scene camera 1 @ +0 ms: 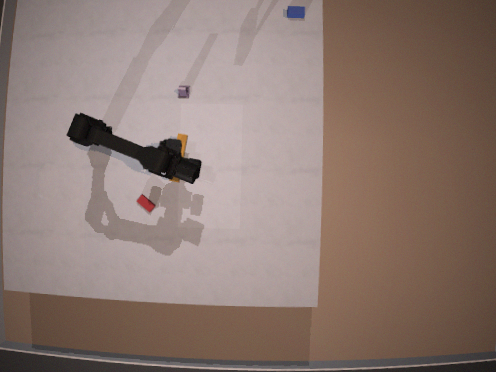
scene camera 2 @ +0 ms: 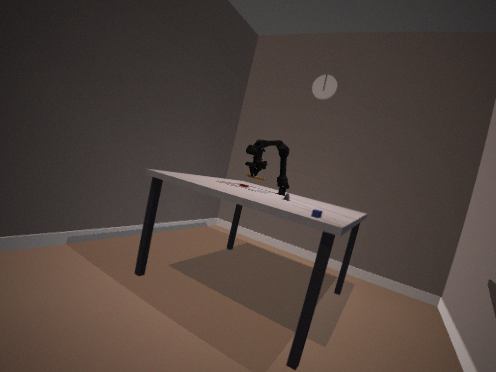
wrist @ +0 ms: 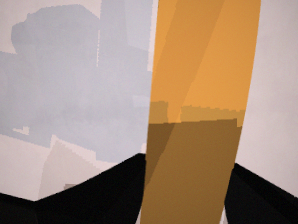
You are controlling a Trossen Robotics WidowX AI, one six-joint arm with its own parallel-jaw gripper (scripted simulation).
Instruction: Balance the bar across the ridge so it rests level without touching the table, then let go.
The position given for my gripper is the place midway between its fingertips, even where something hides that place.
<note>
My gripper (wrist: 185,168) carries a bar (wrist: 202,66).
</note>
